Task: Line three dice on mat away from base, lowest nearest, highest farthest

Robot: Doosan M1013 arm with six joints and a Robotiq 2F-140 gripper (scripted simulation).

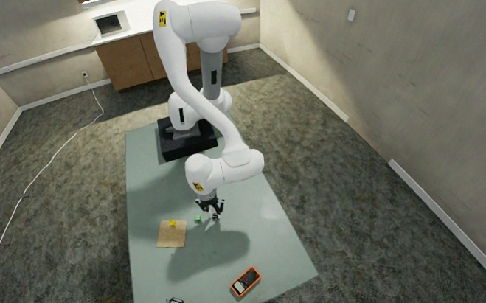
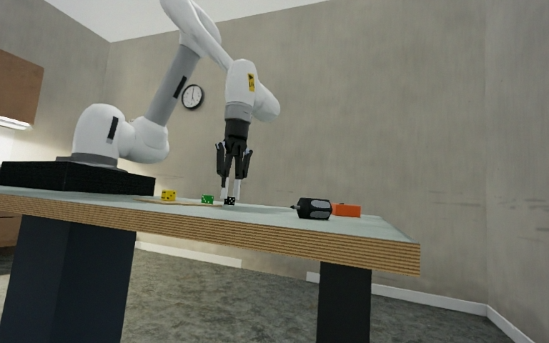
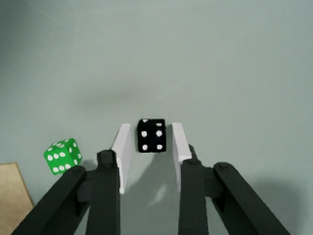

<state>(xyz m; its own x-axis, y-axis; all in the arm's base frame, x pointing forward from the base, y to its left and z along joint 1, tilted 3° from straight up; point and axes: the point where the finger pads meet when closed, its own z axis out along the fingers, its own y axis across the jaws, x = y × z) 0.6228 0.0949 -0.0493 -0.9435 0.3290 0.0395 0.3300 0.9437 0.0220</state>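
Right now the black die is 4 cm below my hand. The rest, counted from my hand: yellow die 1 cm behind, 22 cm to the right, 3 cm below; green die 1 cm behind, 9 cm to the right, 4 cm below; tan mat 4 cm ahead, 23 cm to the right, 5 cm below.
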